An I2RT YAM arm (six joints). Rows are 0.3 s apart.
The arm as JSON. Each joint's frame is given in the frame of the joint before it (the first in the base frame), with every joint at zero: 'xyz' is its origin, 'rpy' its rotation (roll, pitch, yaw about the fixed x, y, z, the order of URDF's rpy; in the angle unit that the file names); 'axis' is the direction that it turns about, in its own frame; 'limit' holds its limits. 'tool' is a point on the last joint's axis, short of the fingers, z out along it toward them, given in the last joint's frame.
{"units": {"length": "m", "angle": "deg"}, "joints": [
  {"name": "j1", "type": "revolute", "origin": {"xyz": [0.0, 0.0, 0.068], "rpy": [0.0, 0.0, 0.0]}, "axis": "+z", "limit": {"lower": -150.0, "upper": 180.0}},
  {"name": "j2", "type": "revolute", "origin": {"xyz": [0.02, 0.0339, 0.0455], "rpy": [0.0, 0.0, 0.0]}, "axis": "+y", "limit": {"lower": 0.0, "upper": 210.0}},
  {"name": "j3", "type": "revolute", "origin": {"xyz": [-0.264, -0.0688, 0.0], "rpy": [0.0, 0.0, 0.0]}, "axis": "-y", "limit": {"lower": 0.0, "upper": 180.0}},
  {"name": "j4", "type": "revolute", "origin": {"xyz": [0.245, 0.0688, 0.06], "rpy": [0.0, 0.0, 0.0]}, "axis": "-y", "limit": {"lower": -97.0, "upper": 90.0}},
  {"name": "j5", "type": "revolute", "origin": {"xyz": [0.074, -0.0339, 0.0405], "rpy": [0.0, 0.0, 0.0]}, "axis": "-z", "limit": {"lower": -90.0, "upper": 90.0}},
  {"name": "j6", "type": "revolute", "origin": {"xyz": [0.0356, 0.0, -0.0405], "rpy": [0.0, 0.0, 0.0]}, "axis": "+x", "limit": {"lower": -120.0, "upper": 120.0}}
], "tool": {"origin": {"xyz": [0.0, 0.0, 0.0], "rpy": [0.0, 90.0, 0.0]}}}
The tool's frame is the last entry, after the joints.
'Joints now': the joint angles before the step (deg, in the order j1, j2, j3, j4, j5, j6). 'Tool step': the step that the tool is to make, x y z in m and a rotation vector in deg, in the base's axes. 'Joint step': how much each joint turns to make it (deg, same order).
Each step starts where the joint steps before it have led.
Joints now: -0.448 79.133 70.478 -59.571 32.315 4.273
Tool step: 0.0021 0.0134 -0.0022 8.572 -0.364 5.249
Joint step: 1.825 -0.006 -0.010 0.422 -9.227 0.033
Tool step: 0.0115 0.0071 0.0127 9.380 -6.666 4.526
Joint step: 0.171 0.012 2.030 4.885 -10.179 0.060
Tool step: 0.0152 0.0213 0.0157 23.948 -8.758 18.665
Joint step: 0.521 0.376 1.447 8.591 -29.726 -1.839
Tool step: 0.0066 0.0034 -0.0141 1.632 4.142 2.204
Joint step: 0.319 2.649 -0.028 -1.544 -2.563 -0.466
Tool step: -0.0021 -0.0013 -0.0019 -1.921 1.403 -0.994
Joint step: 0.006 0.011 0.023 -1.562 2.102 -0.214
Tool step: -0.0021 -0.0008 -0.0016 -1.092 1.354 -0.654
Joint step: 0.004 -0.004 -0.005 -1.397 1.226 0.003
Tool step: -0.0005 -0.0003 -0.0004 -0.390 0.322 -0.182
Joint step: -0.006 0.004 0.004 -0.352 0.413 -0.048
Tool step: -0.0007 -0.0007 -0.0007 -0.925 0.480 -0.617
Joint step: -0.003 -0.003 -0.016 -0.488 1.091 0.063
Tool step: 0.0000 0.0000 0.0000 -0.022 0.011 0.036
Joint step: 0.000 0.008 0.012 -0.027 0.000 -0.043
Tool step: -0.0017 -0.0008 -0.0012 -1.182 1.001 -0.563
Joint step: 0.008 -0.017 -0.018 -1.068 1.272 -0.082
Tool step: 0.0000 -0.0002 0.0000 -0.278 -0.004 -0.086
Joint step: -0.006 0.003 0.016 -0.036 0.281 -0.070
